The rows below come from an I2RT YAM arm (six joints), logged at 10 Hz.
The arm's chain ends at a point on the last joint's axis. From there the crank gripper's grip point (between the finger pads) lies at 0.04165 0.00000 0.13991 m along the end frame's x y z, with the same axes.
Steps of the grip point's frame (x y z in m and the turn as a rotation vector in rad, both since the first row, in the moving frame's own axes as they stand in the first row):
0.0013, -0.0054, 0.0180, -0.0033, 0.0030, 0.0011
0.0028, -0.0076, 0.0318, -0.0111, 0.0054, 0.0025
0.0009, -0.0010, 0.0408, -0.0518, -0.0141, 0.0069
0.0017, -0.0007, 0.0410, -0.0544, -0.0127, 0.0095
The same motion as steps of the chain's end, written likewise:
0.0009, -0.0059, 0.0181, -0.0033, 0.0030, 0.0011
0.0020, -0.0093, 0.0320, -0.0111, 0.0054, 0.0025
0.0029, -0.0085, 0.0404, -0.0518, -0.0141, 0.0069
0.0035, -0.0087, 0.0407, -0.0544, -0.0127, 0.0095

